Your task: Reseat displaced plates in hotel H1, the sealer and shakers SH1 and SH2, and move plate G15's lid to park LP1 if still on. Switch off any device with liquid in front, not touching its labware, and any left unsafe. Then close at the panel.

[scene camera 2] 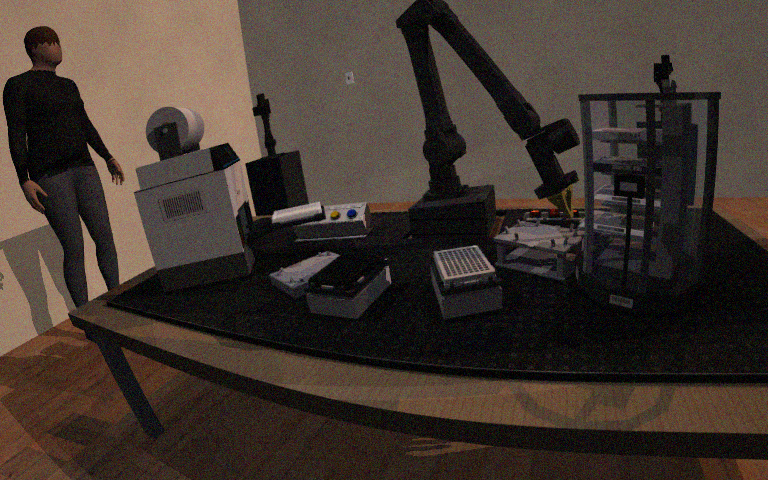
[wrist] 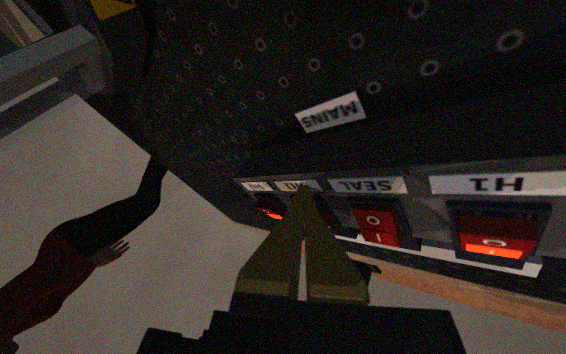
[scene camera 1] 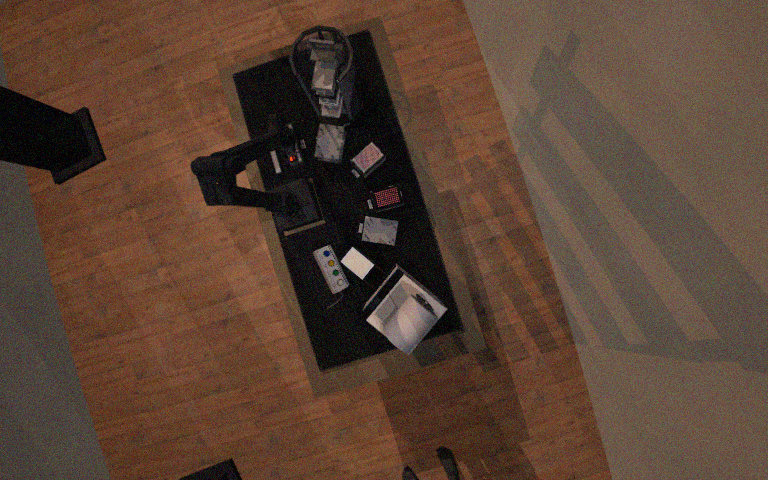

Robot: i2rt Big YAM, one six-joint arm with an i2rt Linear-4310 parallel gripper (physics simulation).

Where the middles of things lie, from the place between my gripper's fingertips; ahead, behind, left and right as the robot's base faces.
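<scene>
The MAINS label (wrist: 346,108) has my hand 20 mm to the left of it, 30 mm short of it and 40 mm above it; going by their middles, it is the nearest to my hand of the things named here. Counted from my hand, the plate hotel H1 (scene camera 2: 650,159) is 90 mm to the left, 270 mm ahead and 130 mm above. The park LP1 (scene camera 2: 292,280) stands 580 mm to the right of my hand, 200 mm ahead of it and 20 mm below it, and that makes the park LP1, going by their middles, the farthest from my hand of the things named here.
</scene>
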